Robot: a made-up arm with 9 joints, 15 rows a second.
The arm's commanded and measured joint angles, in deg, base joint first. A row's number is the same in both.
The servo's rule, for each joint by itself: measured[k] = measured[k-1] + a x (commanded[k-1-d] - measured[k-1]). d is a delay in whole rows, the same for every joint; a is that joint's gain. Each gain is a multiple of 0.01, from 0.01 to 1. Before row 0 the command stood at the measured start. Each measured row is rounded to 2 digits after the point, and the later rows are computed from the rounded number. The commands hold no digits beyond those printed.
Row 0, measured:
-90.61 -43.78 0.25 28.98 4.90 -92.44 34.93 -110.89 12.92
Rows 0 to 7, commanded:
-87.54 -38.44 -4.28 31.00 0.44 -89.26 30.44 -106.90 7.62
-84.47 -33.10 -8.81 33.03 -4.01 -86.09 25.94 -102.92 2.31
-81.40 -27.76 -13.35 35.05 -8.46 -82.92 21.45 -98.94 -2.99
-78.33 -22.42 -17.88 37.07 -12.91 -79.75 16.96 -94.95 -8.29
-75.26 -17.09 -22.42 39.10 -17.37 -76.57 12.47 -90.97 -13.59
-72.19 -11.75 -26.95 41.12 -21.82 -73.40 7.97 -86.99 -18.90
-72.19 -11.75 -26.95 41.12 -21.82 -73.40 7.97 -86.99 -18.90
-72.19 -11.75 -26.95 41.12 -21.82 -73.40 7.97 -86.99 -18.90
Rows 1 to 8, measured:
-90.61 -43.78 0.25 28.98 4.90 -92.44 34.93 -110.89 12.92
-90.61 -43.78 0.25 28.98 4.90 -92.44 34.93 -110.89 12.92
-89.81 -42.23 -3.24 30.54 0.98 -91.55 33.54 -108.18 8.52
-88.42 -39.58 -7.53 32.46 -3.41 -90.02 31.18 -104.60 3.37
-86.59 -36.15 -12.01 34.45 -7.85 -88.03 28.16 -100.75 -1.91
-84.44 -32.17 -16.53 36.47 -12.30 -85.71 24.69 -96.81 -7.21
-82.05 -27.80 -21.07 38.50 -16.76 -83.15 20.90 -92.84 -12.51
-79.49 -23.15 -25.60 40.52 -21.21 -80.42 16.89 -88.86 -17.81
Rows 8 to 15, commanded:
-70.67 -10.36 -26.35 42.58 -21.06 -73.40 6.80 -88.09 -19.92
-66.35 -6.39 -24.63 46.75 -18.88 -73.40 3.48 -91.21 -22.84
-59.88 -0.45 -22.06 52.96 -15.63 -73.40 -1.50 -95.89 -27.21
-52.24 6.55 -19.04 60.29 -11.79 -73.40 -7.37 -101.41 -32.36
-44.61 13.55 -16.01 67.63 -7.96 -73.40 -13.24 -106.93 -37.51
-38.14 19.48 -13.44 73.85 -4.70 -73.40 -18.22 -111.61 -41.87
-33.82 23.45 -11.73 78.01 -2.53 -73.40 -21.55 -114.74 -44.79
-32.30 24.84 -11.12 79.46 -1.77 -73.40 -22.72 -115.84 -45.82
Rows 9 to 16, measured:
-77.59 -19.84 -26.64 40.98 -21.75 -78.45 14.12 -87.59 -18.71
-76.19 -17.49 -26.88 41.09 -21.81 -77.04 12.21 -87.18 -18.87
-74.75 -15.42 -26.47 42.24 -21.15 -76.02 10.53 -87.80 -19.74
-72.57 -12.80 -25.05 45.71 -19.15 -75.29 8.34 -90.12 -22.31
-69.27 -9.22 -22.75 51.29 -16.05 -74.76 5.29 -94.04 -26.38
-64.84 -4.65 -19.89 58.22 -12.30 -74.38 1.37 -99.05 -31.34
-59.58 0.63 -16.90 65.47 -8.48 -74.11 -3.16 -104.41 -36.46
-54.01 6.10 -14.24 71.92 -5.15 -73.91 -7.83 -109.31 -40.95

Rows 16 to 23, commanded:
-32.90 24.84 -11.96 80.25 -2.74 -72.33 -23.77 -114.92 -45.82
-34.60 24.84 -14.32 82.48 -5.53 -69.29 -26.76 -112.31 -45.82
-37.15 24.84 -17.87 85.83 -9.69 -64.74 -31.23 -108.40 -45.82
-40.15 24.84 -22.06 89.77 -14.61 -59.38 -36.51 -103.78 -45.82
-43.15 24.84 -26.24 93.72 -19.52 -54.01 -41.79 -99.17 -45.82
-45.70 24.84 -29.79 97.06 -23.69 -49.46 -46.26 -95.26 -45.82
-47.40 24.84 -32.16 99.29 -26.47 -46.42 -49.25 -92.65 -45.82
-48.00 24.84 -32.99 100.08 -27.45 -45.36 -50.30 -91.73 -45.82
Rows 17 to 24, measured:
-48.76 11.13 -12.31 76.61 -2.84 -73.77 -12.08 -113.00 -44.14
-44.48 15.11 -11.39 78.80 -1.90 -73.67 -15.38 -114.93 -45.53
-41.47 17.93 -11.83 79.92 -2.64 -73.29 -17.98 -114.92 -45.77
-39.68 19.93 -13.75 81.89 -5.18 -72.17 -20.70 -113.15 -45.81
-39.02 21.35 -16.92 84.92 -9.15 -70.09 -23.96 -109.92 -45.82
-39.31 22.36 -20.88 88.65 -13.95 -67.09 -27.85 -105.74 -45.82
-40.31 23.08 -25.01 92.55 -18.85 -63.43 -32.17 -101.27 -45.82
-41.71 23.59 -28.69 96.02 -23.11 -59.52 -36.54 -97.18 -45.82

